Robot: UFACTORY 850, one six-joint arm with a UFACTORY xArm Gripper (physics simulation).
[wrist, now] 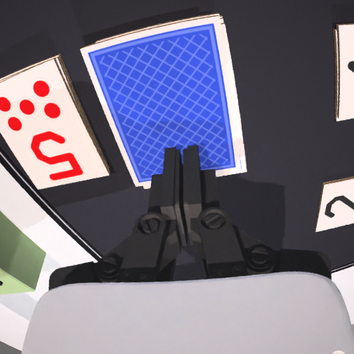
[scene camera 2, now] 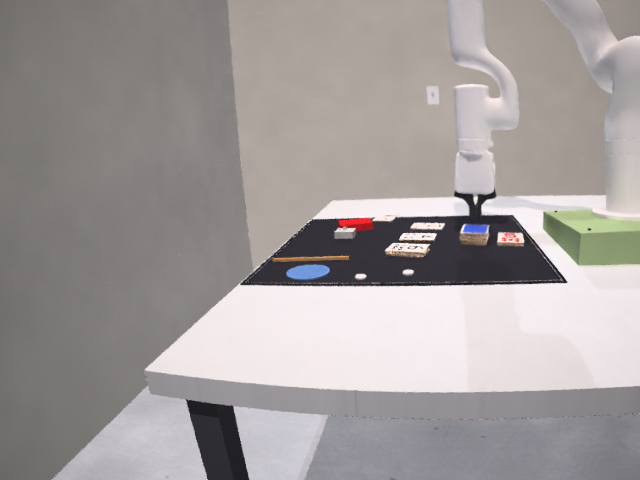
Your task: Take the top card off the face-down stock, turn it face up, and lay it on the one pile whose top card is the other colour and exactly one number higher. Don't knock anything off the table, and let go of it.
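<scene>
The face-down stock (scene camera 2: 474, 235) (wrist: 162, 95) is a thick stack with a blue-backed card on top, its edges slightly uneven. My gripper (scene camera 2: 475, 218) (wrist: 184, 168) is shut and empty, its fingertips above the near edge of the stock in the wrist view. A red 5 pile (scene camera 2: 510, 239) (wrist: 47, 130) lies beside the stock. A black 2 card (wrist: 339, 206) shows partly at the right of the wrist view, with another black-marked pile (wrist: 345, 82) above it. In the scene view, black-marked piles (scene camera 2: 407, 250) (scene camera 2: 417, 237) (scene camera 2: 427, 226) lie left of the stock. Their numbers are unclear there.
A black mat (scene camera 2: 465, 268) lies under the cards. It also bears a red block (scene camera 2: 356, 224), a grey block (scene camera 2: 344, 233), a wooden stick (scene camera 2: 310, 258), a blue disc (scene camera 2: 308, 271), two white discs (scene camera 2: 360, 276) (scene camera 2: 408, 271) and a red-marked card (scene camera 2: 385, 218). The green base (scene camera 2: 604, 248) stands right.
</scene>
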